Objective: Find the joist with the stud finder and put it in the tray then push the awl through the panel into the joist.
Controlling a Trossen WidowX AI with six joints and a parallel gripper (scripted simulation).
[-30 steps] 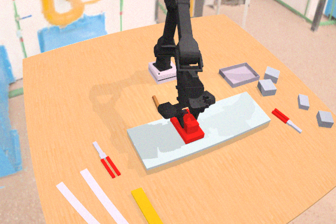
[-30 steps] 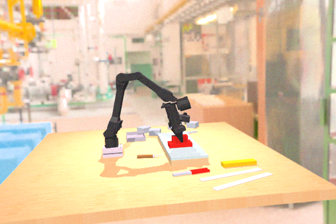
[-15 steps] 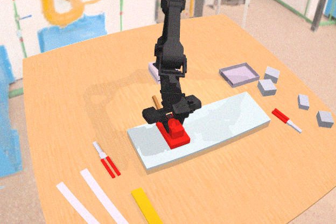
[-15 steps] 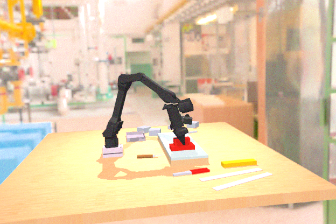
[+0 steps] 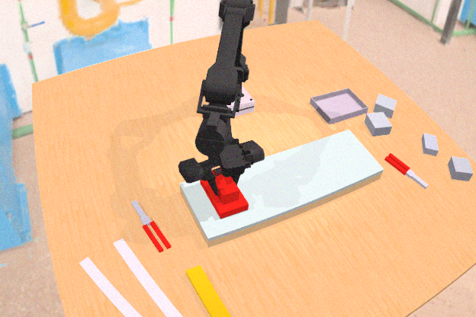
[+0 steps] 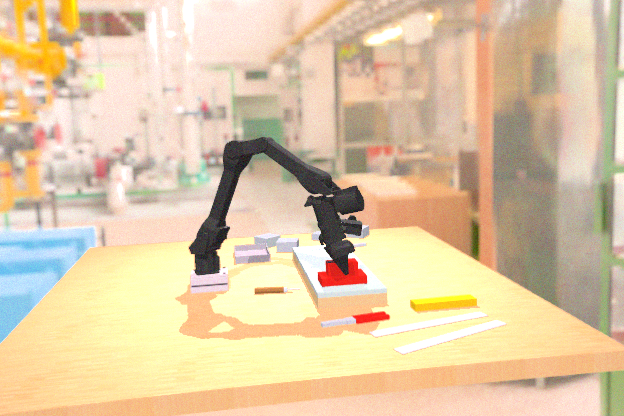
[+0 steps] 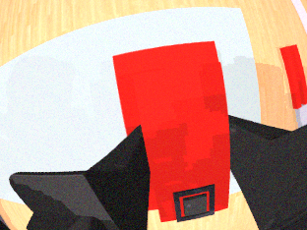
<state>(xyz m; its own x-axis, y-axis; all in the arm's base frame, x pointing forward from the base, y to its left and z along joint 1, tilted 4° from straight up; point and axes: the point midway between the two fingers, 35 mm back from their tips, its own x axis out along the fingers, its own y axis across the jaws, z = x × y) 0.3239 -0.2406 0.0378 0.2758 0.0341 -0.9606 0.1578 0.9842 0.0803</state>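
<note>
My gripper tip is 54 cm to the right of the lilac tray, 14 cm past it and 5 cm above it. Also, from my gripper tip: awl 15 cm behind, 10 cm to the left, 6 cm below; then red stud finder 2 cm behind, 2 cm above; then yellow strip 20 cm ahead, 17 cm to the right, 6 cm below.
</note>
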